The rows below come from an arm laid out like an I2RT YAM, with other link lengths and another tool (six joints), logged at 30 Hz.
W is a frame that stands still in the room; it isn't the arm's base.
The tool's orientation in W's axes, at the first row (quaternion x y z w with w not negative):
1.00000 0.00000 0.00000 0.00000
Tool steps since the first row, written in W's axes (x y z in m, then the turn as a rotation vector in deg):
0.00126 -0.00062 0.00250 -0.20 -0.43 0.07
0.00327 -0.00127 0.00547 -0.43 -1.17 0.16
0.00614 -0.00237 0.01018 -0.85 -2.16 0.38
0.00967 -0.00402 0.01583 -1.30 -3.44 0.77
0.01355 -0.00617 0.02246 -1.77 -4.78 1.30
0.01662 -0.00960 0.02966 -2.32 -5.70 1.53
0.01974 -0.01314 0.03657 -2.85 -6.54 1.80
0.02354 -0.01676 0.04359 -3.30 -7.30 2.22
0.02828 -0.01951 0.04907 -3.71 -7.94 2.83
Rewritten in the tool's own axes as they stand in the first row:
0.00126 0.00062 -0.00250 -0.20 0.43 -0.07
0.00327 0.00127 -0.00547 -0.43 1.17 -0.16
0.00614 0.00237 -0.01018 -0.85 2.16 -0.38
0.00967 0.00402 -0.01583 -1.30 3.44 -0.77
0.01355 0.00617 -0.02246 -1.77 4.78 -1.30
0.01662 0.00960 -0.02966 -2.32 5.70 -1.53
0.01974 0.01314 -0.03657 -2.85 6.54 -1.80
0.02354 0.01676 -0.04359 -3.30 7.30 -2.22
0.02828 0.01951 -0.04907 -3.71 7.94 -2.83

